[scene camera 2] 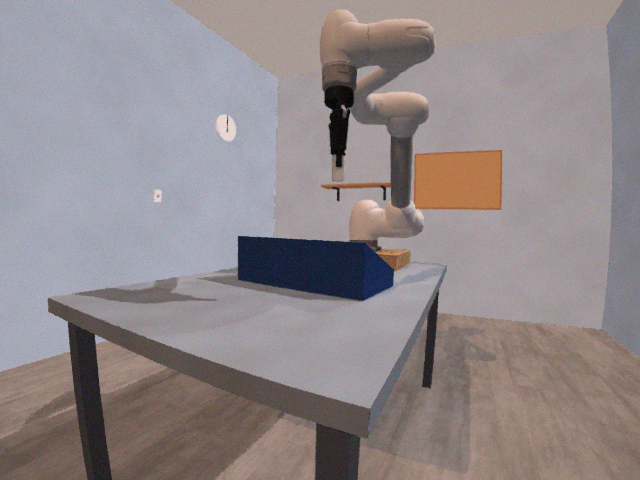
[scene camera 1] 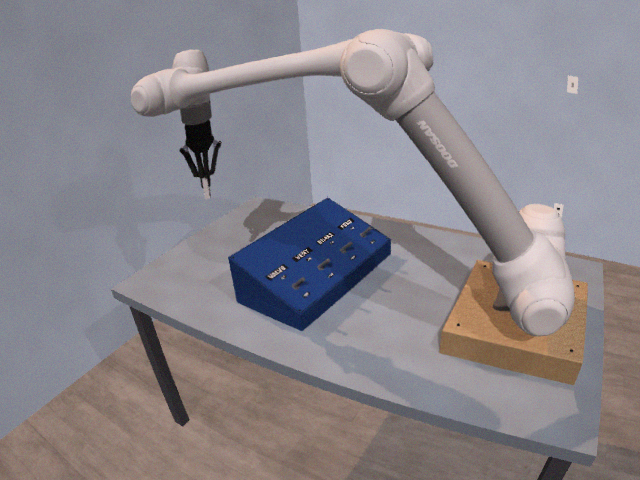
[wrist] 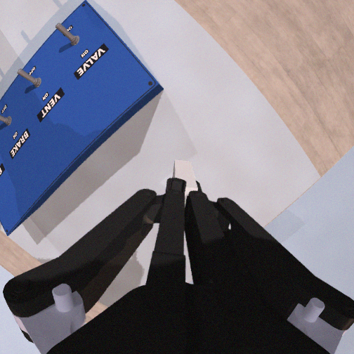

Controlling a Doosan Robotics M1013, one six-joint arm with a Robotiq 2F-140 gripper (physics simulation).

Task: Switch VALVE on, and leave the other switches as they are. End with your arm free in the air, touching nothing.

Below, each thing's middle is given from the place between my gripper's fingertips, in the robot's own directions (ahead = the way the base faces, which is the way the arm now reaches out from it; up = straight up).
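There is the blue switch panel (scene camera 1: 264,272), and my hand is 24 cm above it, 17 cm to the left of it and 25 cm beyond it.
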